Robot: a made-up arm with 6 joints. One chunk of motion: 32 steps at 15 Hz.
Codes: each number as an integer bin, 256 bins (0 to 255) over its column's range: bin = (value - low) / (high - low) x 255, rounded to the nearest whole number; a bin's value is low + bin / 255 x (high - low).
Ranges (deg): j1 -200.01..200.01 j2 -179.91..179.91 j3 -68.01..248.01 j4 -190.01..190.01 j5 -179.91..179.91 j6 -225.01..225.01
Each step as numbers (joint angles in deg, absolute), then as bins.
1 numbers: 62.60 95.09 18.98 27.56 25.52 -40.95
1 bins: 167 195 70 146 146 104
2 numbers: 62.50 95.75 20.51 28.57 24.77 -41.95
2 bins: 167 195 71 147 145 104
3 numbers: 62.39 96.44 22.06 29.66 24.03 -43.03
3 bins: 167 196 73 147 145 103
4 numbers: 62.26 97.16 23.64 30.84 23.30 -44.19
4 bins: 167 196 74 148 144 102
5 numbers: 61.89 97.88 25.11 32.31 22.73 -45.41
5 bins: 167 197 75 149 144 102
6 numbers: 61.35 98.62 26.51 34.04 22.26 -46.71
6 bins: 167 197 76 150 143 101
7 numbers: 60.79 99.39 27.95 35.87 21.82 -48.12
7 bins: 166 198 77 152 143 100
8 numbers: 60.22 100.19 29.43 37.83 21.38 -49.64
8 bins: 166 199 79 153 143 99
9 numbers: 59.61 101.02 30.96 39.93 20.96 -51.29
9 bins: 165 199 80 154 142 98
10 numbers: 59.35 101.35 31.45 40.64 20.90 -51.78
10 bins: 165 199 80 155 142 98
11 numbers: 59.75 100.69 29.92 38.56 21.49 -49.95
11 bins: 166 199 79 153 143 99
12 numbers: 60.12 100.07 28.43 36.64 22.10 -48.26
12 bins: 166 198 78 152 143 100
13 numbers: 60.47 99.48 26.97 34.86 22.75 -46.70
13 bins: 166 198 77 151 144 101
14 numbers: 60.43 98.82 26.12 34.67 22.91 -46.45
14 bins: 166 198 76 151 144 101
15 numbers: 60.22 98.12 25.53 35.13 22.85 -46.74
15 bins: 166 197 75 151 144 101
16 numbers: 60.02 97.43 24.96 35.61 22.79 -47.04
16 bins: 166 197 75 151 144 101
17 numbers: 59.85 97.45 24.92 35.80 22.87 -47.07
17 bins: 166 197 75 152 144 101
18 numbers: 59.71 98.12 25.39 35.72 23.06 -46.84
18 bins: 166 197 75 151 144 101
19 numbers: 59.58 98.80 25.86 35.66 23.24 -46.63
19 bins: 165 198 76 151 144 101
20 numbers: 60.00 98.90 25.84 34.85 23.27 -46.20
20 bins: 166 198 76 151 144 101
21 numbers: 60.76 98.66 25.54 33.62 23.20 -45.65
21 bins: 166 197 75 150 144 102
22 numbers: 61.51 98.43 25.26 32.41 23.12 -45.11
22 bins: 167 197 75 149 144 102
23 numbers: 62.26 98.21 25.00 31.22 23.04 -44.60
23 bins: 167 197 75 148 144 102
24 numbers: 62.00 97.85 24.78 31.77 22.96 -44.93
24 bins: 167 197 75 149 144 102
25 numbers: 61.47 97.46 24.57 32.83 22.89 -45.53
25 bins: 167 197 75 150 144 102
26 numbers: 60.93 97.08 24.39 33.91 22.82 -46.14
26 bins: 166 196 75 150 144 101
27 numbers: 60.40 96.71 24.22 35.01 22.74 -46.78
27 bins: 166 196 74 151 144 101
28 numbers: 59.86 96.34 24.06 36.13 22.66 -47.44
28 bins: 166 196 74 152 144 101
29 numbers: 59.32 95.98 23.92 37.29 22.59 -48.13
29 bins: 165 196 74 153 144 100
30 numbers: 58.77 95.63 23.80 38.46 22.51 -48.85
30 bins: 165 195 74 153 143 100
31 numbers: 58.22 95.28 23.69 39.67 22.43 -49.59
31 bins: 165 195 74 154 143 99
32 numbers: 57.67 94.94 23.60 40.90 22.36 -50.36
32 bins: 164 195 74 155 143 99
